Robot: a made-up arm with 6 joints.
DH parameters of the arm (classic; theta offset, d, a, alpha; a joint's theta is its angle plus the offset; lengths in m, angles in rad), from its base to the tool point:
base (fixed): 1.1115 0 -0.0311 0
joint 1: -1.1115 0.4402 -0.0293 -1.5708
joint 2: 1.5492 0 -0.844 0
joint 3: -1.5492 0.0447 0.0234 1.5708
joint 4: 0 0.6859 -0.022 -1.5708
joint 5: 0 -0.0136 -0.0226 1.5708
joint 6: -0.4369 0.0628 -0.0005 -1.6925
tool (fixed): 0.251 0.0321 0 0
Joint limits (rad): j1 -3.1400..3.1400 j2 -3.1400..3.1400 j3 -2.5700..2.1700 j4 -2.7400..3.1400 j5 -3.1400..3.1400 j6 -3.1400..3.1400
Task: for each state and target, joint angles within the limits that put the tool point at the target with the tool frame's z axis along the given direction. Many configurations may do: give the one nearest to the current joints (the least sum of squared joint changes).
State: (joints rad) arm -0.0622 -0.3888 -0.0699 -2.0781 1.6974 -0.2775
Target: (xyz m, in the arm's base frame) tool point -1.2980 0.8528 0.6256 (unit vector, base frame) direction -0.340 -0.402 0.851
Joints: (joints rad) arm -0.5979 -1.2956 -0.3336 -2.2434 1.5382 0.4459
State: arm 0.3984 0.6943 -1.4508 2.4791 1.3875 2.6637
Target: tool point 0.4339 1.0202 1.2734 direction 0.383 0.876 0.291
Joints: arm 1.1016 1.4045 -0.9978 2.2633 1.1230 2.6840
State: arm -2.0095 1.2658 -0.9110 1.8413 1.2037 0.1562
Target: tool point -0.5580 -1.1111 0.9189 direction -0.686 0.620 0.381
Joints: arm -2.0724 1.7519 -1.1588 2.5236 1.2127 0.6969
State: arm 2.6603 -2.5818 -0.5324 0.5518 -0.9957 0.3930
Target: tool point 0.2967 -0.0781 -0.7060 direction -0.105 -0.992 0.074
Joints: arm 3.1195 -2.2587 -1.3329 0.2282 -1.1003 0.4092
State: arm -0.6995 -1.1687 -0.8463 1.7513 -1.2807 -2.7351
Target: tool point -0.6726 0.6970 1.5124 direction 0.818 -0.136 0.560
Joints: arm -0.8408 -0.4309 -0.7976 2.0626 -1.5334 -3.1381
